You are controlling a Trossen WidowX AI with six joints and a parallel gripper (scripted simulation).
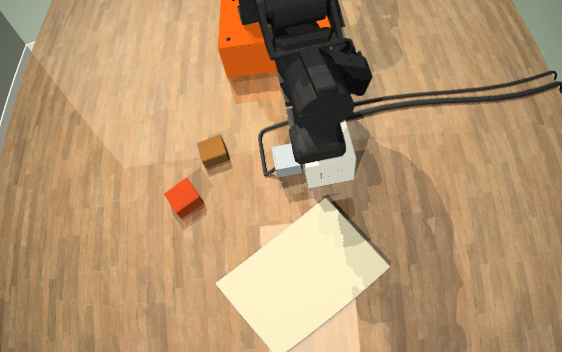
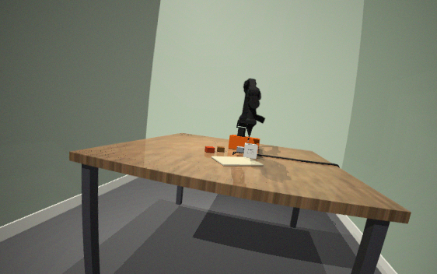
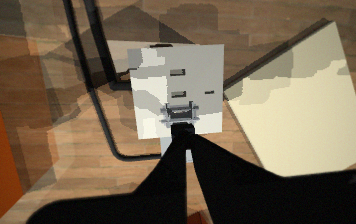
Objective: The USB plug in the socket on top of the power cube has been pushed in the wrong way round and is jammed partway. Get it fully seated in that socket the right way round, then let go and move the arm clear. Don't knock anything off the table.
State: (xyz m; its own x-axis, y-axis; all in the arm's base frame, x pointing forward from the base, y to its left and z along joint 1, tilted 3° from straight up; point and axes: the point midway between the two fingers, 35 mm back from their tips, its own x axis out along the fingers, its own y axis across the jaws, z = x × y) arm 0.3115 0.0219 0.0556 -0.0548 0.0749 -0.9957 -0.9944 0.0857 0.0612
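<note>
My gripper tip is now 10 mm above the dark USB plug. Also, from my gripper tip: USB socket: 60 mm below; then brown block: 70 mm behind, 160 mm to the right, 110 mm below; then cream sheet: 180 mm ahead, 70 mm to the right, 120 mm below.
</note>
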